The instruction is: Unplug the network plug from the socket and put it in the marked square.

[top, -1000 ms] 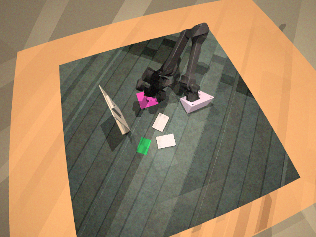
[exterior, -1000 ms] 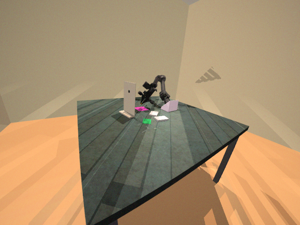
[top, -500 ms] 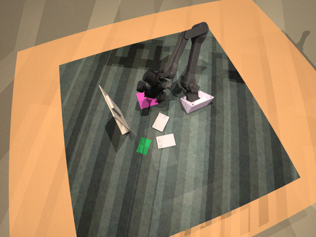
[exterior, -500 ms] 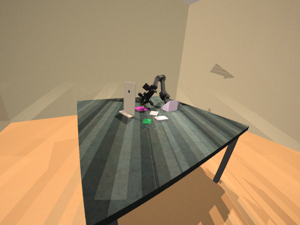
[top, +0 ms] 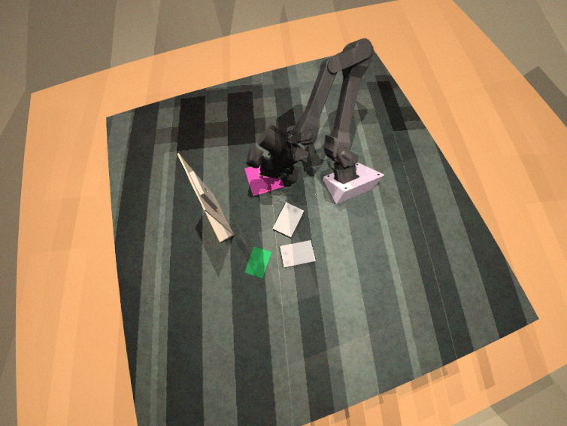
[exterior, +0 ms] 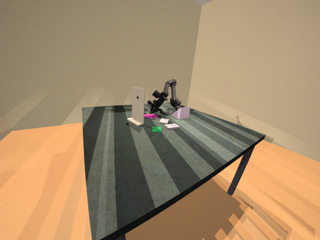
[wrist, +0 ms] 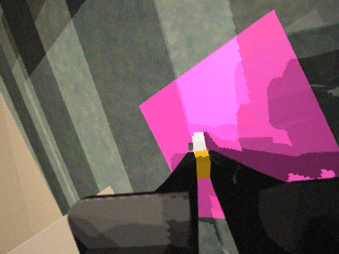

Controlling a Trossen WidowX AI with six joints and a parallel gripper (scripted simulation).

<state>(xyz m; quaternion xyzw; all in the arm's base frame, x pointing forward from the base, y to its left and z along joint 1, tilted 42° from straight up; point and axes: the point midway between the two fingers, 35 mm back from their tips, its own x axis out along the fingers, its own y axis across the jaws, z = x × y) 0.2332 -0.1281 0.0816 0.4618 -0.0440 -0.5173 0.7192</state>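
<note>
Now: the magenta marked square 20 mm below my gripper tip. Also, from my gripper tip: upright panel: 190 mm ahead, 100 mm above, 80 mm to the left; then network plug: right at my gripper tip.
</note>
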